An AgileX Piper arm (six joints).
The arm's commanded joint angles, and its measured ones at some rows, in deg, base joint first. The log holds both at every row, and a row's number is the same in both.
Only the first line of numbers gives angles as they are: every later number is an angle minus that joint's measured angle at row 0.
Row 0, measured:
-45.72 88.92 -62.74 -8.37 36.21 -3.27
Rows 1 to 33, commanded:
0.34 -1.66 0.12 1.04 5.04 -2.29
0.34 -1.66 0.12 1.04 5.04 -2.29
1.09 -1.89 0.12 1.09 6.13 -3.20
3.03 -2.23 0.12 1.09 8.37 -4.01
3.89 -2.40 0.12 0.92 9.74 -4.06
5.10 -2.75 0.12 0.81 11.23 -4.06
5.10 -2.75 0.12 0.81 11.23 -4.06
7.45 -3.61 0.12 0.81 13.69 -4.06
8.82 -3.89 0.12 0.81 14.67 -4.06
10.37 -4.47 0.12 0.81 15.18 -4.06
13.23 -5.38 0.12 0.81 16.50 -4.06
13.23 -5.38 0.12 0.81 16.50 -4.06
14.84 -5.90 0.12 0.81 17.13 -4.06
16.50 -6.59 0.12 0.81 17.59 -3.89
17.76 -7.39 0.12 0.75 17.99 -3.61
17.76 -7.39 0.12 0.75 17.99 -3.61
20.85 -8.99 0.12 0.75 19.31 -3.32
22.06 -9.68 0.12 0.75 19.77 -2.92
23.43 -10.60 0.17 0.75 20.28 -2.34
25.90 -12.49 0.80 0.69 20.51 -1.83
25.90 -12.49 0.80 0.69 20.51 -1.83
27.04 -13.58 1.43 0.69 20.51 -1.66
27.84 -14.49 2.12 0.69 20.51 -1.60
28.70 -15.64 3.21 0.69 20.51 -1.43
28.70 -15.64 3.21 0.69 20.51 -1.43
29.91 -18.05 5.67 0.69 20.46 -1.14
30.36 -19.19 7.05 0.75 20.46 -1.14
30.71 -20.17 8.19 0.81 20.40 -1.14
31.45 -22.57 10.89 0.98 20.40 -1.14
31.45 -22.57 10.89 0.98 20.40 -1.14
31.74 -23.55 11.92 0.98 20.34 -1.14
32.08 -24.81 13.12 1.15 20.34 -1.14
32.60 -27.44 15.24 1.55 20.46 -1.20
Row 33, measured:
31.91 -24.23 12.49 1.21 20.17 -1.26
